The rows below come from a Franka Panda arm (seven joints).
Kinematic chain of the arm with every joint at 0, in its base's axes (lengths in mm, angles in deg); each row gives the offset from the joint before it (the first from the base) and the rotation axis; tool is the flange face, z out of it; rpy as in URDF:
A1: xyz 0 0 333 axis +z
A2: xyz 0 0 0 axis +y
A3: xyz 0 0 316 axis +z
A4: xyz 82.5 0 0 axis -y
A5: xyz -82.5 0 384 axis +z
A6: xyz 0 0 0 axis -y
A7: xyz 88 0 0 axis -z
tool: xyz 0 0 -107 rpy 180 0 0
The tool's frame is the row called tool.
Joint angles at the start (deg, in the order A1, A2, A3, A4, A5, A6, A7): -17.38, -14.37, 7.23, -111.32, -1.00, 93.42, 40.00
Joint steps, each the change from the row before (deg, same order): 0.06, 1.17, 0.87, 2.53, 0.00, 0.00, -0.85; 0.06, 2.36, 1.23, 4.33, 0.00, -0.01, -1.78; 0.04, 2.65, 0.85, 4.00, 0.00, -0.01, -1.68; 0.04, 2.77, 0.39, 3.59, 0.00, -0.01, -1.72; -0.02, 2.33, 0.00, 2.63, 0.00, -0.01, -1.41
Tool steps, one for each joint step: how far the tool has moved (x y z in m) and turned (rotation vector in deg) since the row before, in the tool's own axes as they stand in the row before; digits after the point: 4 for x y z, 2 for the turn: 0.0007, -0.0110, -0.0119, 0.80, 1.14, -1.76; 0.0044, -0.0176, -0.0167, 1.30, 1.54, -3.08; 0.0084, -0.0150, -0.0104, 1.08, 0.94, -2.61; 0.0118, -0.0110, -0.0048, 0.87, 0.45, -2.18; 0.0119, -0.0056, 0.0000, 0.54, 0.04, -1.40
